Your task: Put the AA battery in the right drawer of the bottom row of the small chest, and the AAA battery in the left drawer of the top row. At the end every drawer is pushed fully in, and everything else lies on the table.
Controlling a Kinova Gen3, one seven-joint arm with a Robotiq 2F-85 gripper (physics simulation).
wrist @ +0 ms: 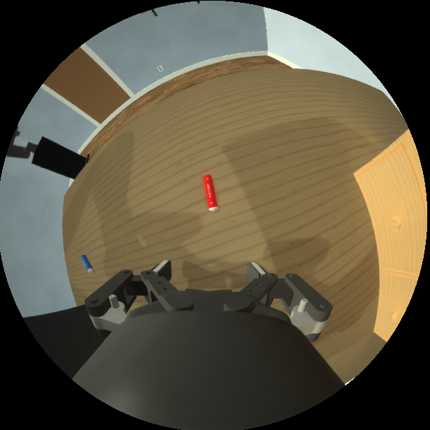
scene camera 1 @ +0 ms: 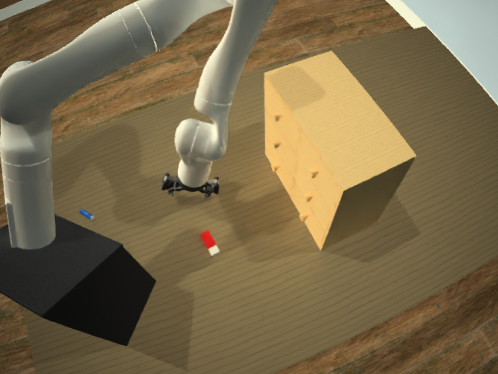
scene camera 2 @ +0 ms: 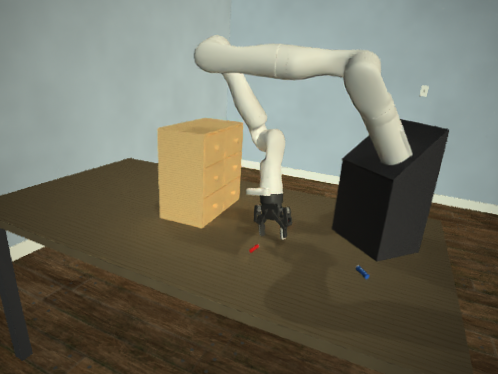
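Pixels of known places: gripper, fingertip midpoint: (scene camera 1: 188, 193) (scene camera 2: 272, 237); arm's base at its link origin: (scene camera 1: 33, 235) (scene camera 2: 395, 154).
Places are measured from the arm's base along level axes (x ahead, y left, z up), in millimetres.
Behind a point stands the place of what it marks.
The blue battery, by its thicker shape the AA (scene camera 1: 86, 214) @(x 34, y 186, z -304 mm) (scene camera 2: 363, 272) @(x 30, y 199, z -306 mm) (wrist: 87, 263), lies on the table near the black pedestal. The slimmer red battery, likely the AAA (scene camera 2: 254, 248) @(x 357, y 205, z -310 mm) (wrist: 210, 193), lies on the table near my gripper; the arm hides it in scene camera 1. My gripper (scene camera 1: 189, 193) @(x 327, y 117, z -305 mm) (scene camera 2: 272, 236) @(x 327, y 117, z -305 mm) (wrist: 208, 270) is open and empty above the table, between the blue battery and the chest. The small chest (scene camera 1: 350, 120) @(x 671, y -49, z 11 mm) (scene camera 2: 182, 175) @(x 652, y 146, z -138 mm) (wrist: 395, 200) has three rows of two drawers, and their fronts look flush.
A red and white block (scene camera 1: 208, 240) @(x 324, y -31, z -305 mm) lies on the table between the black pedestal (scene camera 1: 85, 270) @(x 93, y -120, z 13 mm) (scene camera 2: 365, 210) @(x 56, y 36, z -182 mm) and the chest. In scene camera 2 it does not show. The arm rises from the pedestal and arches over the table (scene camera 1: 300, 300) @(x 464, y -270, z -318 mm) (scene camera 2: 100, 200) @(x 1052, y 125, z -318 mm) (wrist: 280, 100).
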